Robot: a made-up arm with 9 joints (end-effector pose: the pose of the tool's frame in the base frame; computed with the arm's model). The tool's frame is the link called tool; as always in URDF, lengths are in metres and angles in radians. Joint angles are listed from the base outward.
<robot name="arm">
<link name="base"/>
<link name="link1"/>
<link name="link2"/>
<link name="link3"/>
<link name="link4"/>
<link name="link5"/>
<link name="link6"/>
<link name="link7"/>
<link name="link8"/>
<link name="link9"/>
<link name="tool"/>
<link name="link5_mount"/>
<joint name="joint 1" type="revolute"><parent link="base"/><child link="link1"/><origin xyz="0 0 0.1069" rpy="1.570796 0 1.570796"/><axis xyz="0 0 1"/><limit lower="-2.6" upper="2.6"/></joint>
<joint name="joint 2" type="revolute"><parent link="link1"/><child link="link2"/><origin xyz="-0.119 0.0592 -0.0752" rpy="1.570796 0 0"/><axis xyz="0 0 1"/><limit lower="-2.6" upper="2.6"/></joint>
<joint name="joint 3" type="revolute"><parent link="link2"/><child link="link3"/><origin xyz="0.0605 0.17 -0.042" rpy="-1.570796 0 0"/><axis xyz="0 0 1"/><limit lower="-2.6" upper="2.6"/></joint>
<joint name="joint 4" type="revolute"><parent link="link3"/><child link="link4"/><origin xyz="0.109 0.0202 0.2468" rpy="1.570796 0 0"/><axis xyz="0 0 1"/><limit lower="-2.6" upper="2.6"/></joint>
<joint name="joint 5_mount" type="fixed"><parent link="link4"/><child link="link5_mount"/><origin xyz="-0.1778 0.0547 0.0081" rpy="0 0 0"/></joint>
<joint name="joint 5" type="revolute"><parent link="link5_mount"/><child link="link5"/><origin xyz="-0.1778 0.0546 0.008" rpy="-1.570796 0 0"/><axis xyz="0 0 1"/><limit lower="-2.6" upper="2.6"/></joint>
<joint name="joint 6" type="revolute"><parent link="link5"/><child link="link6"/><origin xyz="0.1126 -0.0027 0.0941" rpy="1.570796 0 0"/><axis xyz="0 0 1"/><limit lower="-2.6" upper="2.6"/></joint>
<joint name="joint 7" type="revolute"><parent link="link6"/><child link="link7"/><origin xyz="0.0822 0.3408 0.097" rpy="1.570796 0 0"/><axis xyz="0 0 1"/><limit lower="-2.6" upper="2.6"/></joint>
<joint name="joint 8" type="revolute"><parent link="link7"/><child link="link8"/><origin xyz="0.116 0.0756 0.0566" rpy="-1.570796 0 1.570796"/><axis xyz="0 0 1"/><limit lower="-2.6" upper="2.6"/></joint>
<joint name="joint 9" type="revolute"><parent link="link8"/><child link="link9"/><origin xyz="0.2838 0.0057 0.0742" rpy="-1.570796 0 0"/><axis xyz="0 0 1"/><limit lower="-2.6" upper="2.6"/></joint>
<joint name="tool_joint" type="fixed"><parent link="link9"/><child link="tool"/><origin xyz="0.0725 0.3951 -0.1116" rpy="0 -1.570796 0"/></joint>
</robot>
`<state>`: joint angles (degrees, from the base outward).
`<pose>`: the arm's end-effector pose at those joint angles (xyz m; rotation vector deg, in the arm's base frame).
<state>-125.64 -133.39 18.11 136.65 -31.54 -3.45 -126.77 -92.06 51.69</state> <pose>0.0122 0.3209 0.1450 18.75 53.59 -75.15</pose>
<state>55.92 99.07 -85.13 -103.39 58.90 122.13 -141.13 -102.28 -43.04</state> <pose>0.3223 -0.2389 -0.4990 99.12 65.80 -60.73</pose>
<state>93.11 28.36 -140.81 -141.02 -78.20 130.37 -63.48 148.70 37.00</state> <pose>0.3300 0.4927 -0.1314 81.63 -145.84 -51.27</pose>
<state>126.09 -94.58 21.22 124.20 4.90 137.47 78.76 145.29 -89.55</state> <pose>-0.8164 0.1323 -0.6293 -63.88 -3.58 26.26</pose>
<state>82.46 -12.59 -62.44 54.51 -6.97 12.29 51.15 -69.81 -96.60</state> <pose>-0.0108 0.0366 -0.0575 -51.59 119.16 24.35</pose>
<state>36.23 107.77 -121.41 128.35 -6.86 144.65 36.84 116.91 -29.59</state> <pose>-0.5338 0.6330 -0.2065 18.18 -6.71 9.61</pose>
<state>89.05 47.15 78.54 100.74 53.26 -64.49 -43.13 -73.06 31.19</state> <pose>-0.1739 -0.4474 -0.3405 -118.39 44.72 36.62</pose>
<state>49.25 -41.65 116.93 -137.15 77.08 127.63 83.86 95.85 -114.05</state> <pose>0.4493 0.1726 1.1722 32.16 -91.01 -73.94</pose>
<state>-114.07 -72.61 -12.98 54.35 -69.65 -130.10 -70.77 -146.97 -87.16</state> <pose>0.5133 -0.2672 -0.1441 -110.58 -98.29 36.89</pose>
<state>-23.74 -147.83 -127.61 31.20 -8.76 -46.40 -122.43 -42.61 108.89</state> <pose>-0.6716 0.3882 0.2942 -7.63 103.53 35.62</pose>
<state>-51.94 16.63 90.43 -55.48 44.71 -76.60 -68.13 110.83 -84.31</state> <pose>0.0137 0.1168 1.2349 83.43 -7.91 17.77</pose>
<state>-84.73 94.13 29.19 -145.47 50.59 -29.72 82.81 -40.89 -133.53</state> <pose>0.6678 0.3082 0.8686 82.57 45.51 -25.62</pose>
